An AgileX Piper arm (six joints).
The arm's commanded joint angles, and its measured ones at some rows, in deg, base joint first. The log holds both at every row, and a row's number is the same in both.
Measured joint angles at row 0: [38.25 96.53 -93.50 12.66 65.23 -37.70]
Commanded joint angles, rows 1 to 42: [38.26 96.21 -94.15 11.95 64.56 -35.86]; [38.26 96.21 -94.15 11.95 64.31 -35.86]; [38.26 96.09 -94.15 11.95 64.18 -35.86]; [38.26 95.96 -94.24 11.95 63.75 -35.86]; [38.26 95.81 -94.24 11.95 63.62 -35.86]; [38.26 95.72 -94.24 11.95 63.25 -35.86]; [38.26 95.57 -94.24 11.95 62.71 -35.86]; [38.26 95.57 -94.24 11.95 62.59 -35.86]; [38.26 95.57 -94.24 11.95 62.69 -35.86]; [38.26 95.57 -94.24 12.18 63.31 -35.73]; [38.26 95.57 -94.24 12.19 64.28 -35.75]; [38.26 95.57 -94.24 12.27 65.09 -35.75]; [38.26 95.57 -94.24 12.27 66.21 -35.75]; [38.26 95.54 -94.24 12.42 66.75 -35.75]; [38.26 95.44 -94.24 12.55 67.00 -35.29]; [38.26 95.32 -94.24 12.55 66.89 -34.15]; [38.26 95.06 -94.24 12.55 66.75 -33.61]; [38.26 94.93 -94.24 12.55 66.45 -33.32]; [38.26 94.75 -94.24 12.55 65.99 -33.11]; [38.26 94.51 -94.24 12.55 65.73 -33.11]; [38.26 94.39 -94.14 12.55 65.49 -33.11]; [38.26 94.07 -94.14 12.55 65.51 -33.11]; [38.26 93.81 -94.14 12.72 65.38 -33.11]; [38.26 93.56 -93.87 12.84 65.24 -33.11]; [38.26 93.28 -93.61 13.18 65.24 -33.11]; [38.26 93.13 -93.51 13.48 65.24 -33.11]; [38.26 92.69 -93.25 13.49 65.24 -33.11]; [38.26 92.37 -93.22 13.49 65.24 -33.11]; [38.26 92.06 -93.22 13.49 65.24 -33.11]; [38.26 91.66 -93.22 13.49 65.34 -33.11]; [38.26 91.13 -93.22 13.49 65.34 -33.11]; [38.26 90.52 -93.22 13.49 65.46 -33.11]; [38.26 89.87 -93.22 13.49 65.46 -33.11]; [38.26 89.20 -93.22 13.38 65.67 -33.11]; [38.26 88.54 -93.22 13.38 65.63 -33.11]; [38.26 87.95 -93.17 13.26 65.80 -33.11]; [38.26 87.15 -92.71 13.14 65.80 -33.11]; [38.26 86.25 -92.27 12.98 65.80 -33.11]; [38.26 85.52 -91.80 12.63 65.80 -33.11]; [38.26 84.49 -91.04 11.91 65.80 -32.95]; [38.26 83.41 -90.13 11.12 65.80 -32.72]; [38.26 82.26 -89.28 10.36 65.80 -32.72]
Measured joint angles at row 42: [38.25 85.93 -91.85 12.70 65.58 -33.44]
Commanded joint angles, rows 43 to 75: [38.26 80.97 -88.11 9.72 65.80 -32.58]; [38.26 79.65 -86.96 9.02 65.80 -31.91]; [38.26 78.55 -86.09 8.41 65.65 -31.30]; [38.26 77.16 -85.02 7.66 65.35 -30.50]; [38.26 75.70 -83.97 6.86 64.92 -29.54]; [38.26 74.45 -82.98 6.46 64.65 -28.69]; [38.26 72.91 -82.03 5.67 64.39 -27.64]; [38.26 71.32 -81.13 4.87 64.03 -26.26]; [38.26 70.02 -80.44 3.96 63.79 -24.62]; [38.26 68.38 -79.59 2.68 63.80 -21.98]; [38.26 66.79 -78.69 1.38 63.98 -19.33]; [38.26 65.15 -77.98 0.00 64.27 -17.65]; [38.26 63.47 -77.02 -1.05 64.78 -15.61]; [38.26 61.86 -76.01 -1.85 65.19 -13.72]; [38.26 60.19 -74.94 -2.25 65.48 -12.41]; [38.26 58.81 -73.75 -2.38 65.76 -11.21]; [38.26 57.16 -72.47 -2.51 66.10 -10.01]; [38.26 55.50 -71.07 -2.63 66.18 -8.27]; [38.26 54.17 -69.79 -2.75 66.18 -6.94]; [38.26 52.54 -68.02 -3.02 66.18 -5.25]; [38.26 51.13 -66.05 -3.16 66.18 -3.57]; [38.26 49.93 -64.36 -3.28 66.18 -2.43]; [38.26 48.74 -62.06 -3.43 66.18 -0.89]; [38.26 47.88 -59.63 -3.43 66.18 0.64]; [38.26 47.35 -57.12 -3.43 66.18 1.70]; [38.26 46.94 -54.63 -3.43 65.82 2.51]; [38.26 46.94 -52.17 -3.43 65.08 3.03]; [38.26 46.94 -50.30 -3.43 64.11 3.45]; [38.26 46.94 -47.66 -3.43 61.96 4.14]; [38.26 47.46 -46.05 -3.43 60.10 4.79]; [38.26 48.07 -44.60 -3.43 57.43 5.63]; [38.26 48.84 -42.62 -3.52 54.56 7.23]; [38.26 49.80 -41.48 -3.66 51.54 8.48]
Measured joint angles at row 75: [38.25 47.60 -46.42 -2.99 61.03 4.34]
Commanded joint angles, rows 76 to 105: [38.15 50.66 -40.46 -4.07 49.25 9.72]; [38.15 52.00 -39.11 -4.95 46.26 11.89]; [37.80 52.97 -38.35 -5.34 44.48 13.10]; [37.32 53.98 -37.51 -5.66 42.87 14.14]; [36.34 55.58 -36.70 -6.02 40.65 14.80]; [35.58 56.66 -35.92 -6.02 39.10 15.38]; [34.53 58.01 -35.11 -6.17 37.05 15.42]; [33.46 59.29 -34.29 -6.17 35.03 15.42]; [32.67 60.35 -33.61 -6.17 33.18 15.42]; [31.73 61.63 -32.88 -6.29 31.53 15.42]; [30.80 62.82 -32.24 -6.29 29.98 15.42]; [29.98 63.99 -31.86 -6.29 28.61 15.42]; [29.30 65.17 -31.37 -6.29 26.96 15.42]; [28.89 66.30 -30.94 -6.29 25.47 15.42]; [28.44 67.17 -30.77 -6.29 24.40 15.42]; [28.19 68.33 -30.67 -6.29 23.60 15.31]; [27.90 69.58 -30.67 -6.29 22.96 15.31]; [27.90 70.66 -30.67 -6.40 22.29 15.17]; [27.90 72.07 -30.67 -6.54 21.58 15.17]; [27.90 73.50 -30.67 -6.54 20.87 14.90]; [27.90 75.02 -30.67 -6.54 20.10 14.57]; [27.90 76.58 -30.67 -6.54 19.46 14.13]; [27.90 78.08 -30.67 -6.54 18.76 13.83]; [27.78 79.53 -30.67 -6.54 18.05 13.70]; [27.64 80.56 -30.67 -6.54 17.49 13.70]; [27.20 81.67 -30.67 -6.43 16.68 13.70]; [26.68 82.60 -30.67 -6.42 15.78 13.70]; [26.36 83.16 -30.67 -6.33 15.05 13.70]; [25.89 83.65 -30.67 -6.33 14.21 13.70]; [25.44 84.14 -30.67 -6.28 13.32 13.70]
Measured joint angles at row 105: [27.08 82.36 -30.79 -6.12 16.86 14.36]
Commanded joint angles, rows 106 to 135: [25.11 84.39 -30.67 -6.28 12.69 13.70]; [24.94 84.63 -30.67 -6.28 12.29 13.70]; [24.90 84.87 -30.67 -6.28 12.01 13.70]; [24.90 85.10 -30.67 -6.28 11.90 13.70]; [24.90 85.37 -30.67 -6.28 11.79 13.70]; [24.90 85.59 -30.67 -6.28 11.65 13.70]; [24.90 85.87 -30.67 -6.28 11.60 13.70]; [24.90 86.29 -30.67 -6.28 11.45 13.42]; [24.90 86.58 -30.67 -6.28 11.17 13.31]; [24.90 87.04 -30.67 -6.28 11.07 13.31]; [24.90 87.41 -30.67 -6.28 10.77 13.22]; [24.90 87.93 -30.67 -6.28 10.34 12.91]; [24.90 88.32 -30.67 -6.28 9.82 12.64]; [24.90 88.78 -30.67 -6.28 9.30 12.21]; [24.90 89.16 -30.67 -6.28 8.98 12.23]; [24.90 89.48 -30.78 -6.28 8.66 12.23]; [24.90 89.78 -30.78 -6.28 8.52 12.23]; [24.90 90.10 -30.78 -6.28 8.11 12.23]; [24.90 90.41 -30.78 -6.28 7.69 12.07]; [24.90 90.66 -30.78 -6.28 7.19 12.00]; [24.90 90.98 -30.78 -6.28 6.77 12.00]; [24.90 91.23 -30.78 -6.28 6.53 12.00]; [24.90 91.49 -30.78 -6.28 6.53 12.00]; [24.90 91.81 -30.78 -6.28 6.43 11.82]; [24.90 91.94 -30.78 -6.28 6.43 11.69]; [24.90 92.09 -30.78 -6.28 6.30 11.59]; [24.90 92.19 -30.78 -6.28 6.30 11.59]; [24.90 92.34 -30.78 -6.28 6.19 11.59]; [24.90 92.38 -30.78 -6.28 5.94 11.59]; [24.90 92.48 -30.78 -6.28 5.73 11.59]
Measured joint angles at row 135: [25.24 92.18 -30.79 -6.12 6.83 12.35]
